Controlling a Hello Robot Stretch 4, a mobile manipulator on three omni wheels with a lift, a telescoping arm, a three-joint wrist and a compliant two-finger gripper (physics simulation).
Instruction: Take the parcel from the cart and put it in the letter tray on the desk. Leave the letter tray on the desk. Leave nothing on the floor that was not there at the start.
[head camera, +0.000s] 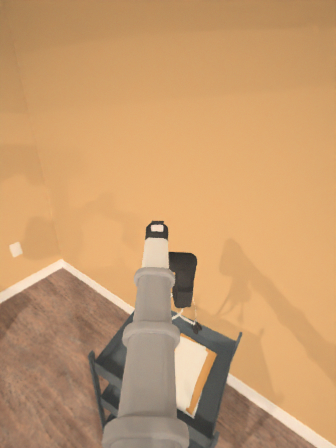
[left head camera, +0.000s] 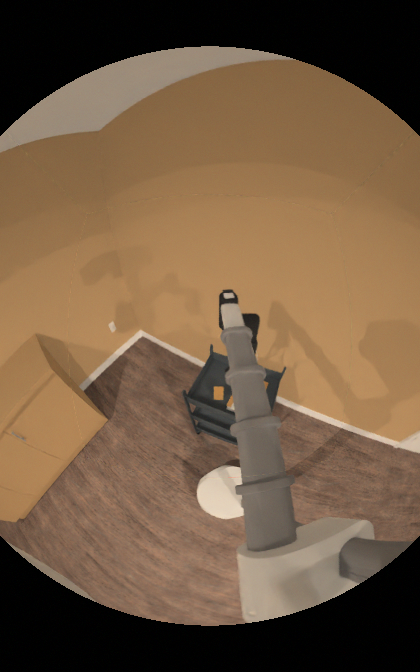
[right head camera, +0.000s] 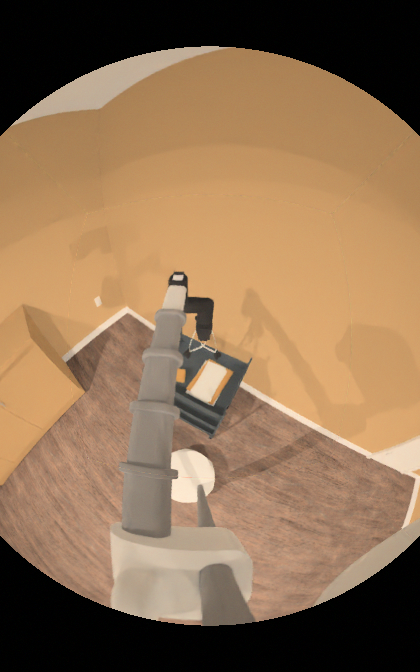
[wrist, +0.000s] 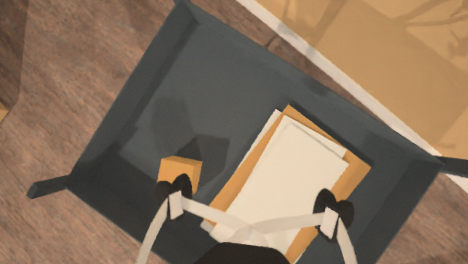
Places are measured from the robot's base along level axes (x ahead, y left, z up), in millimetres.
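Pixels of known places: gripper, fingertip midpoint: (wrist: 252, 197).
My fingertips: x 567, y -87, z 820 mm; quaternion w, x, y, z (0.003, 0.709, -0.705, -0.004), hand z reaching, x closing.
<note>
Ahead of a thing's pixels: the offset from my fingertips to its top centre.
The parcel, a small orange box @(dy +114, dx -19, dz -128 mm) (left head camera: 218, 392) (right head camera: 180, 375) (wrist: 180, 168), lies in the top tray of the dark grey cart (head camera: 223, 367) (left head camera: 201, 382) (right head camera: 237, 381) (wrist: 225, 75). In the head view the arm hides it. My gripper (right head camera: 202, 354) (wrist: 252, 197) is open and empty, pointing down above the cart. In the wrist view its left fingertip overlaps the near edge of the parcel and its right fingertip is over the papers. The height gap is hard to tell. The desk and the letter tray do not show.
A stack of white papers and orange envelopes @(dy -41, dx -42, dz -168 mm) (head camera: 187, 370) (right head camera: 210, 382) (wrist: 295, 170) lies beside the parcel. The cart stands close to the wall. A white round object (left head camera: 220, 492) (right head camera: 192, 475) is in front of it. An orange-brown cabinet (left head camera: 50, 430) (right head camera: 35, 390) stands at the left.
</note>
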